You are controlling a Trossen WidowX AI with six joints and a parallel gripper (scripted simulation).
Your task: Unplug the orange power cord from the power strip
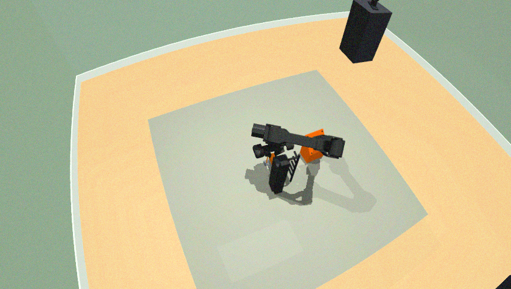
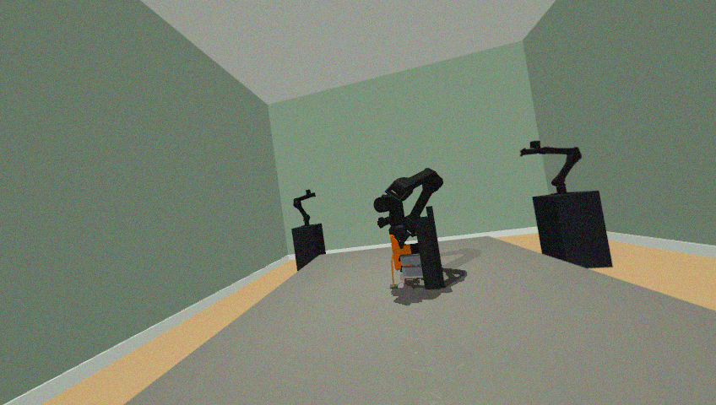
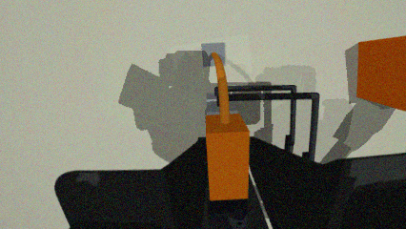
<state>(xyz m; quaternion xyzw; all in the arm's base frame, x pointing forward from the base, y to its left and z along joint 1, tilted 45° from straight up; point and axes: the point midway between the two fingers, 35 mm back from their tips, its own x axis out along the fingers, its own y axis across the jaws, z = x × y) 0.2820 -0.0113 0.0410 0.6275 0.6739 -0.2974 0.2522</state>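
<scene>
Right now the orange plug is 30 mm to the left of my gripper tip. Also, from my gripper tip: dark upright block 130 mm to the left.
</scene>
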